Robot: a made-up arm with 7 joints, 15 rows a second.
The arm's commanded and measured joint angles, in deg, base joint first. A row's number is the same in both.
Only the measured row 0 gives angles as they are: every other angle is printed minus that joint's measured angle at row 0.
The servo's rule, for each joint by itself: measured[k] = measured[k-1] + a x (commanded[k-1-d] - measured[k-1]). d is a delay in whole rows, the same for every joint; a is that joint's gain. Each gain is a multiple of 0.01, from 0.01 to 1. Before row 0 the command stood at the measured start. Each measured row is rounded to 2 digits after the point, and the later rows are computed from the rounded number. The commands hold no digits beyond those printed.
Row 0, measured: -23.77 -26.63 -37.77 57.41 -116.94 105.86 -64.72
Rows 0 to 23, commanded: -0.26 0.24 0.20 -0.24 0.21 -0.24 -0.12; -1.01 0.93 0.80 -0.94 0.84 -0.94 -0.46; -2.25 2.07 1.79 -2.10 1.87 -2.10 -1.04; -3.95 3.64 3.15 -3.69 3.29 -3.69 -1.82; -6.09 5.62 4.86 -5.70 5.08 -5.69 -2.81; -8.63 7.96 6.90 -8.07 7.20 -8.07 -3.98; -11.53 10.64 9.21 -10.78 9.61 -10.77 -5.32; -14.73 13.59 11.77 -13.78 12.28 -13.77 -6.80; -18.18 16.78 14.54 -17.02 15.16 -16.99 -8.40; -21.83 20.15 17.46 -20.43 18.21 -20.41 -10.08; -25.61 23.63 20.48 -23.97 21.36 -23.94 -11.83; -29.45 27.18 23.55 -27.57 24.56 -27.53 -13.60; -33.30 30.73 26.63 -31.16 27.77 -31.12 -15.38; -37.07 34.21 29.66 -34.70 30.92 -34.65 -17.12; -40.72 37.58 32.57 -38.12 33.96 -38.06 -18.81; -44.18 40.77 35.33 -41.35 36.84 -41.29 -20.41; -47.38 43.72 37.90 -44.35 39.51 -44.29 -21.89; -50.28 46.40 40.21 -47.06 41.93 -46.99 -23.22; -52.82 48.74 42.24 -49.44 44.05 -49.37 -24.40; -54.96 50.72 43.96 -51.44 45.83 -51.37 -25.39; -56.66 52.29 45.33 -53.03 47.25 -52.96 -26.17; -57.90 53.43 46.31 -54.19 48.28 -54.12 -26.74; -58.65 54.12 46.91 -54.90 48.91 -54.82 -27.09; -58.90 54.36 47.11 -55.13 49.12 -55.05 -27.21
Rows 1 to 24, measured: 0.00 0.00 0.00 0.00 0.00 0.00 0.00; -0.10 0.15 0.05 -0.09 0.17 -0.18 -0.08; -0.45 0.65 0.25 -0.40 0.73 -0.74 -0.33; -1.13 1.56 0.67 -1.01 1.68 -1.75 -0.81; -2.20 2.89 1.34 -1.97 3.02 -3.19 -1.49; -3.68 4.64 2.29 -3.31 4.73 -5.04 -2.37; -5.56 6.76 3.53 -5.02 6.78 -7.28 -3.45; -7.83 9.24 5.06 -7.09 9.13 -9.86 -4.70; -10.45 12.02 6.87 -9.50 11.74 -12.75 -6.11; -13.39 15.07 8.94 -12.21 14.58 -15.89 -7.64; -16.60 18.32 11.24 -15.17 17.59 -19.23 -9.27; -20.02 21.72 13.73 -18.34 20.72 -22.72 -10.99; -23.60 25.21 16.38 -21.66 23.91 -26.28 -12.74; -27.29 28.74 19.15 -25.08 27.11 -29.86 -14.51; -31.01 32.24 21.99 -28.54 30.27 -33.40 -16.26; -34.70 35.66 24.85 -31.99 33.33 -36.85 -17.97; -38.30 38.93 27.68 -35.36 36.24 -40.14 -19.60; -41.75 42.00 30.44 -38.60 38.95 -43.21 -21.13; -44.99 44.82 33.08 -41.65 41.42 -46.01 -22.53; -47.97 47.33 35.55 -44.45 43.60 -48.50 -23.78; -50.63 49.50 37.82 -46.97 45.45 -50.62 -24.86; -52.92 51.29 39.85 -49.15 46.94 -52.35 -25.74; -54.81 52.66 41.59 -50.96 48.05 -53.66 -26.41; -56.27 53.59 43.03 -52.38 48.76 -54.52 -26.87
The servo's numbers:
d 1
a 0.38 0.64 0.27 0.36 0.83 0.74 0.67

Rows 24 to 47, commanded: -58.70 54.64 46.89 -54.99 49.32 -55.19 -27.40; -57.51 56.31 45.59 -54.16 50.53 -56.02 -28.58; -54.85 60.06 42.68 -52.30 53.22 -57.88 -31.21; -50.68 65.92 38.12 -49.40 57.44 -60.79 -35.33; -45.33 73.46 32.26 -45.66 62.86 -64.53 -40.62; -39.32 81.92 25.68 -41.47 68.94 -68.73 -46.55; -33.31 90.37 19.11 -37.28 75.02 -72.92 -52.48; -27.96 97.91 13.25 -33.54 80.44 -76.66 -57.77; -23.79 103.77 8.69 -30.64 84.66 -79.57 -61.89; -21.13 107.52 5.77 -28.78 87.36 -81.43 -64.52; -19.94 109.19 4.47 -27.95 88.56 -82.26 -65.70; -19.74 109.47 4.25 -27.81 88.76 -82.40 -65.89; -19.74 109.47 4.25 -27.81 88.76 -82.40 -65.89; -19.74 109.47 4.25 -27.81 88.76 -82.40 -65.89; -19.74 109.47 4.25 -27.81 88.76 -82.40 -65.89; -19.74 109.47 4.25 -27.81 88.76 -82.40 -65.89; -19.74 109.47 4.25 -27.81 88.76 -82.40 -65.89; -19.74 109.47 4.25 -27.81 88.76 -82.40 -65.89; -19.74 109.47 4.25 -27.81 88.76 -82.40 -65.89; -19.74 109.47 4.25 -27.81 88.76 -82.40 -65.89; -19.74 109.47 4.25 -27.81 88.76 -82.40 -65.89; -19.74 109.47 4.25 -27.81 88.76 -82.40 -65.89; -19.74 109.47 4.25 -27.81 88.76 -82.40 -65.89; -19.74 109.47 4.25 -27.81 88.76 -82.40 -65.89
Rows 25 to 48, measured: -57.27 54.08 44.13 -53.37 49.06 -54.91 -27.10; -57.81 54.44 44.88 -53.95 49.28 -55.12 -27.30; -57.70 55.64 45.07 -54.03 50.32 -55.79 -28.16; -56.62 58.47 44.42 -53.41 52.73 -57.34 -30.20; -54.36 63.24 42.72 -51.97 56.64 -59.89 -33.64; -50.93 69.78 39.90 -49.70 61.80 -63.32 -38.32; -46.52 77.55 36.06 -46.74 67.73 -67.32 -43.83; -41.50 85.75 31.48 -43.33 73.78 -71.46 -49.63; -36.35 93.53 26.56 -39.81 79.31 -75.31 -55.08; -31.58 100.08 21.74 -36.51 83.75 -78.46 -59.64; -27.61 104.84 17.43 -33.73 86.75 -80.66 -62.91; -24.70 107.62 13.93 -31.65 88.25 -81.84 -64.78; -22.82 108.80 11.32 -30.27 88.67 -82.25 -65.52; -21.65 109.23 9.41 -29.38 88.74 -82.36 -65.77; -20.92 109.38 8.02 -28.81 88.76 -82.39 -65.85; -20.47 109.44 7.00 -28.45 88.76 -82.40 -65.88; -20.19 109.46 6.26 -28.22 88.76 -82.40 -65.89; -20.02 109.47 5.72 -28.07 88.76 -82.40 -65.89; -19.91 109.47 5.32 -27.98 88.76 -82.40 -65.89; -19.85 109.47 5.03 -27.92 88.76 -82.40 -65.89; -19.81 109.47 4.82 -27.88 88.76 -82.40 -65.89; -19.78 109.47 4.67 -27.85 88.76 -82.40 -65.89; -19.76 109.47 4.56 -27.84 88.76 -82.40 -65.89; -19.75 109.47 4.48 -27.83 88.76 -82.40 -65.89
